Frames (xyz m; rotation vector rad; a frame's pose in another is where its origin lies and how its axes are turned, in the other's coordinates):
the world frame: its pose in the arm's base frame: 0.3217 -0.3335 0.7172 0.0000 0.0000 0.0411
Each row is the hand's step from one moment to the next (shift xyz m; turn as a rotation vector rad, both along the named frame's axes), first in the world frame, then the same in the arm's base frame.
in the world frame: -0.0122 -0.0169 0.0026 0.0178 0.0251 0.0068
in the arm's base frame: -0.0115 -0.0174 0.0026 0.0168 0.0258 0.0068
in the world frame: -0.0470 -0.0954 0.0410 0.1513 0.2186 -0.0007
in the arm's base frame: -0.0430 -0.0973 0.0410 0.1422 0.2246 -0.0007
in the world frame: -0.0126 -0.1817 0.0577 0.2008 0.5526 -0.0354
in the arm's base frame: -0.0051 -0.1821 0.0577 0.1779 0.5604 -0.0354
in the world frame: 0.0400 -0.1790 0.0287 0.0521 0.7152 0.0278
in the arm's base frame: 0.0473 -0.1772 0.0287 0.0227 0.7167 0.0278
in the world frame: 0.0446 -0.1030 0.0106 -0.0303 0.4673 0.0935
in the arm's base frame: 0.0488 -0.1011 0.0106 -0.0495 0.4657 0.0935
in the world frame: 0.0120 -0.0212 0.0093 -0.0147 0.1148 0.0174
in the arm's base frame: 0.0129 -0.0207 0.0093 -0.0194 0.1141 0.0174
